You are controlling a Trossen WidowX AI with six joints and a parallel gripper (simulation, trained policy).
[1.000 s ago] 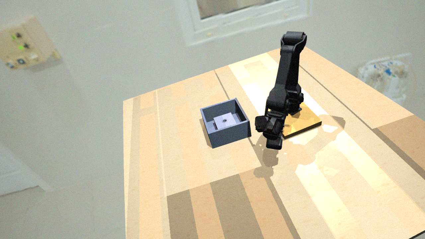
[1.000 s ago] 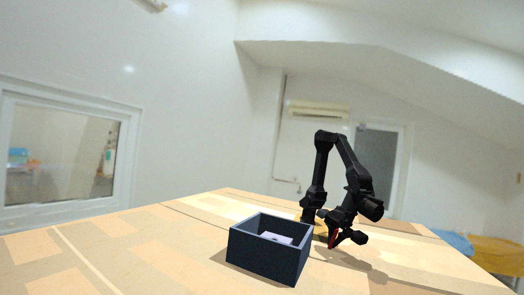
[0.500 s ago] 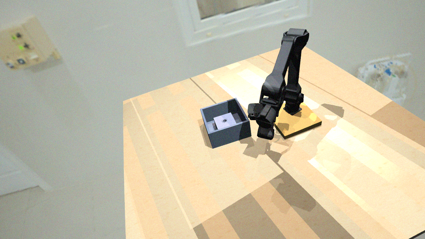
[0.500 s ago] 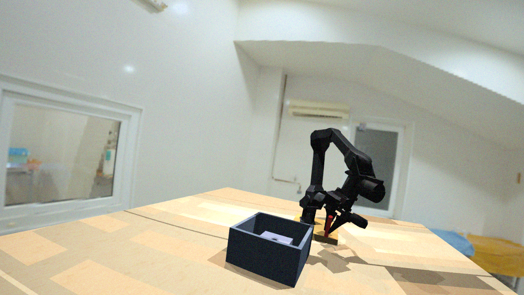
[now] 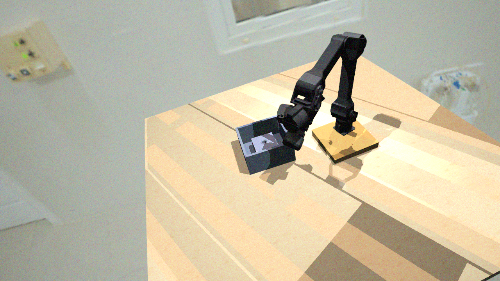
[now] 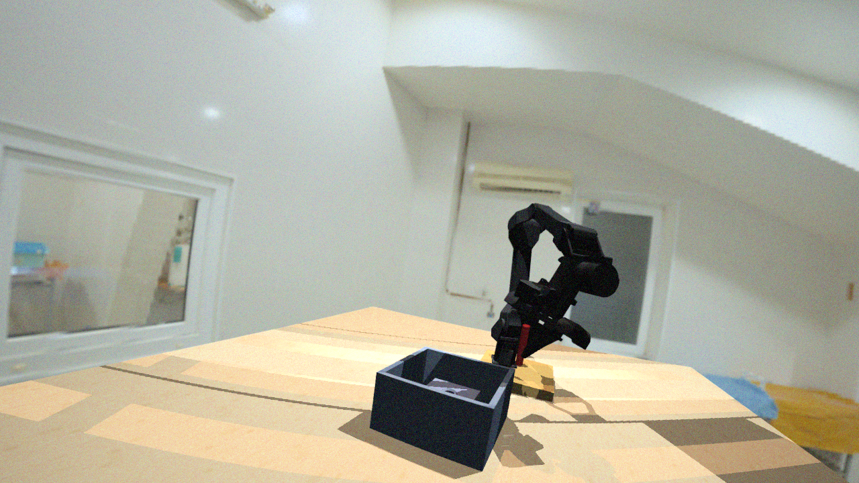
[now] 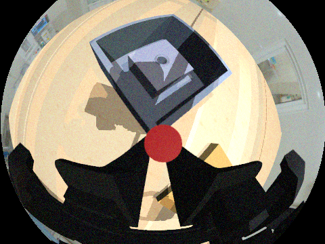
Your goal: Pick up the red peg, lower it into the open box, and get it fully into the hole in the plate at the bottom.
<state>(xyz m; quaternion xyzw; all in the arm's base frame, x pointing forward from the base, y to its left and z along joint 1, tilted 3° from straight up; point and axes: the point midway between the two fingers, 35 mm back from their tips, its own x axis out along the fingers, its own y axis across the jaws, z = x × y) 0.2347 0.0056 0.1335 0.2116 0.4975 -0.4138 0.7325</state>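
Right now the dark box is 12 cm to the right of my gripper tip, 10 cm below it and 6 cm ahead of it. Also, from my gripper tip: red peg 2 cm above.
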